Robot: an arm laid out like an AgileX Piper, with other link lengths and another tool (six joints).
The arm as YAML. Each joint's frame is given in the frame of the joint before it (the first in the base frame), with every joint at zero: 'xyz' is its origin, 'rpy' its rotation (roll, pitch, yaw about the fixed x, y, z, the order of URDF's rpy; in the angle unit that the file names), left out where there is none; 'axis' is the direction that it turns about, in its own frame. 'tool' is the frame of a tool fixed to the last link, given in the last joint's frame.
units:
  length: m
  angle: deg
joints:
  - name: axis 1
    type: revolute
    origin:
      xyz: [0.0, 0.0, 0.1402]
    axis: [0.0, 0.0, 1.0]
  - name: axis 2
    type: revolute
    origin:
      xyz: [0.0, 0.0, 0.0]
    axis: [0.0, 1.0, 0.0]
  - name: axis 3
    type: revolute
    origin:
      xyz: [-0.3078, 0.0, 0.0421]
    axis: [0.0, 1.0, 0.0]
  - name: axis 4
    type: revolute
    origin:
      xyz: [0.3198, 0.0, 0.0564]
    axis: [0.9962, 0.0, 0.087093]
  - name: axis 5
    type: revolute
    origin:
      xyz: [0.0, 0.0, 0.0]
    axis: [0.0, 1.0, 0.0]
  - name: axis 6
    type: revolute
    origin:
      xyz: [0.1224, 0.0, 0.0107]
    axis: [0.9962, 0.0, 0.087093]
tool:
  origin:
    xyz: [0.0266, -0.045, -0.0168]
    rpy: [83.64, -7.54, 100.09]
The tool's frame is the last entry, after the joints.
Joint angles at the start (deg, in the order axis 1, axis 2, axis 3, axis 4, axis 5, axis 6):
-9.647, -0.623, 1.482, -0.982, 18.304, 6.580
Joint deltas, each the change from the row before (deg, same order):
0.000, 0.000, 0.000, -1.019, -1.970, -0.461
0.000, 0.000, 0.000, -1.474, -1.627, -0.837
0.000, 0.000, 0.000, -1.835, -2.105, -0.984
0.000, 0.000, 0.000, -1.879, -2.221, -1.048
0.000, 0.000, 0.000, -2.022, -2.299, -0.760
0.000, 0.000, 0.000, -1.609, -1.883, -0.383
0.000, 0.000, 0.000, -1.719, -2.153, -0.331
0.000, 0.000, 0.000, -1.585, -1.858, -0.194
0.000, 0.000, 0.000, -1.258, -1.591, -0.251
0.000, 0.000, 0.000, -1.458, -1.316, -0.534
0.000, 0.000, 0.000, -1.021, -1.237, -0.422
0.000, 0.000, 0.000, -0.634, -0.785, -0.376
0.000, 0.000, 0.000, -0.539, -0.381, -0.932
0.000, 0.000, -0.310, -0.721, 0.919, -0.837
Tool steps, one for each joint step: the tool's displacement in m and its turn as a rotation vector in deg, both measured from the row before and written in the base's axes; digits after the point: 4 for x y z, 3 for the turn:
0.0017, -0.0015, 0.0059, -1.777, -1.692, 0.083
0.0012, -0.0019, 0.0058, -2.534, -1.207, 0.136
0.0014, -0.0019, 0.0075, -3.121, -1.580, 0.190
0.0013, -0.0015, 0.0080, -3.255, -1.663, 0.239
0.0012, -0.0009, 0.0081, -3.136, -1.758, 0.247
0.0008, -0.0003, 0.0065, -2.292, -1.483, 0.230
0.0008, 0.0002, 0.0072, -2.400, -1.725, 0.316
0.0006, 0.0005, 0.0062, -2.083, -1.477, 0.309
0.0004, 0.0007, 0.0053, -1.770, -1.258, 0.301
0.0002, 0.0007, 0.0050, -2.197, -0.909, 0.220
0.0002, 0.0009, 0.0043, -1.643, -0.921, 0.254
0.0001, 0.0006, 0.0028, -1.135, -0.568, 0.157
-0.0001, 0.0003, 0.0022, -1.514, -0.124, -0.029
-0.0006, -0.0007, 0.0016, -1.414, 0.792, -0.457

